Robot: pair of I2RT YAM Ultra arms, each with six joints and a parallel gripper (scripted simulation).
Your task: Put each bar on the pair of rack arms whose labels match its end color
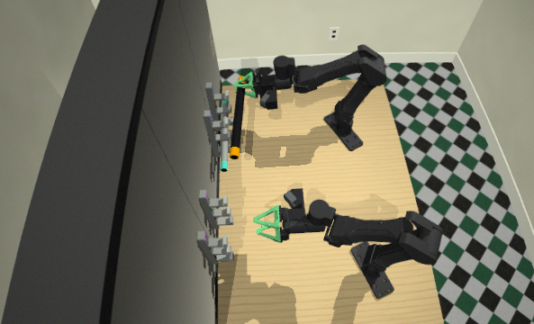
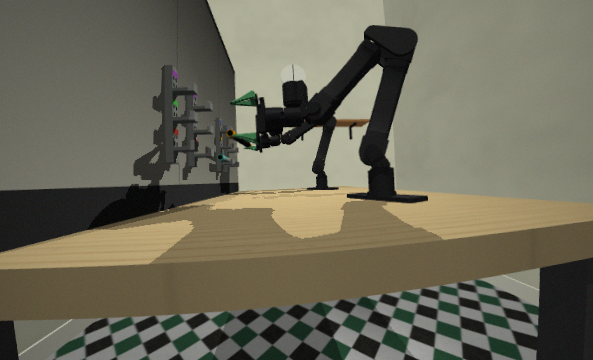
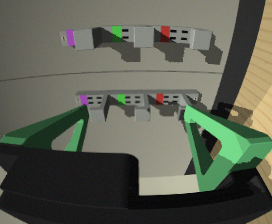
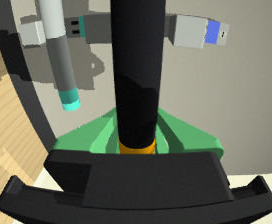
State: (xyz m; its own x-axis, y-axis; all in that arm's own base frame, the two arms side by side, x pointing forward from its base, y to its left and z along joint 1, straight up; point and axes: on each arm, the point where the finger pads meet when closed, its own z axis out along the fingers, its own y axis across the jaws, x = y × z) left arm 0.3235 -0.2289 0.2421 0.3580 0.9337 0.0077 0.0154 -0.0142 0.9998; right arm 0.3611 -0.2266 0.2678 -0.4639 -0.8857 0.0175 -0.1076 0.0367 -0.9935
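Right now my right hand is 13 cm to the right of the black bar. The rest, counted from my right hand: pale bar: 6 cm ahead, 12 cm to the left, 10 cm below.
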